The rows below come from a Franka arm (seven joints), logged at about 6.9 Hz.
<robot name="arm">
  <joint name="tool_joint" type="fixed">
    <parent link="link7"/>
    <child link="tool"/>
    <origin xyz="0 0 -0.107" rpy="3.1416 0 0"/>
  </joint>
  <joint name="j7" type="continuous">
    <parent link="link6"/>
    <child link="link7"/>
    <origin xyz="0.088 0 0"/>
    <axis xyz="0 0 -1"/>
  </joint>
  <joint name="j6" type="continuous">
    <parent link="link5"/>
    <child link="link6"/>
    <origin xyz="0 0 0"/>
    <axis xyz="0 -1 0"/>
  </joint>
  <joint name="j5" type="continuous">
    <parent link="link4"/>
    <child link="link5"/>
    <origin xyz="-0.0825 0 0.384"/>
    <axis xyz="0 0 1"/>
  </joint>
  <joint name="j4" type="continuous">
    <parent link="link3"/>
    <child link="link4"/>
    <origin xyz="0.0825 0 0"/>
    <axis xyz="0 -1 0"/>
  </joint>
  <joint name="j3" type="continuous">
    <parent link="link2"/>
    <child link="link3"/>
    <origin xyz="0 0 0.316"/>
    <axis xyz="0 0 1"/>
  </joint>
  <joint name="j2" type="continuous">
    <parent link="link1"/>
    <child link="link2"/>
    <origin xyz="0 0 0"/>
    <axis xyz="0 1 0"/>
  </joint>
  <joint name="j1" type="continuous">
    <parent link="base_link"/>
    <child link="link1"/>
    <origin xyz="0 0 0.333"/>
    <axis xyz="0 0 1"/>
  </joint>
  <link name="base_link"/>
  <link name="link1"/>
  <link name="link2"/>
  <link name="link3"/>
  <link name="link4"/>
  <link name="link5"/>
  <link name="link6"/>
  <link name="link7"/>
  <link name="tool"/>
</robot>
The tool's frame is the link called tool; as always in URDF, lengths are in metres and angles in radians. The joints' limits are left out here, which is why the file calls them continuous.
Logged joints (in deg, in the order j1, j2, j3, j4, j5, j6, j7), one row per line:
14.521 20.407 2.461 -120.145 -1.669 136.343 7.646
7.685 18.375 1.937 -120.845 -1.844 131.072 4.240
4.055 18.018 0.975 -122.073 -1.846 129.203 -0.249
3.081 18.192 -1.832 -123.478 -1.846 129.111 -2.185
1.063 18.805 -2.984 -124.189 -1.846 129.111 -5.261
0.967 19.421 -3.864 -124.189 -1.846 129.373 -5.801
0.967 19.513 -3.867 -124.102 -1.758 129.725 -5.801
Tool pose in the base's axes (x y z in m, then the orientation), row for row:
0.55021 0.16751 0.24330 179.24 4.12 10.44
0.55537 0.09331 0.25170 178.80 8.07 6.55
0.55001 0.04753 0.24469 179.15 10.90 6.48
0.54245 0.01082 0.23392 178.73 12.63 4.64
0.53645 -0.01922 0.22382 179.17 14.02 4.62
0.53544 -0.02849 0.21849 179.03 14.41 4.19
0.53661 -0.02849 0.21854 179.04 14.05 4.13
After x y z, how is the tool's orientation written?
As angles about the fixed x, y, z axes (roll, pitch, yaw), in degrees.
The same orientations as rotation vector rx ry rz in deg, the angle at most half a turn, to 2 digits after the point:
178.01 16.31 -6.30
177.61 10.29 -12.42
177.45 10.17 -16.86
177.00 7.39 -19.51
177.14 7.30 -21.73
176.99 6.66 -22.32
177.09 6.57 -21.77

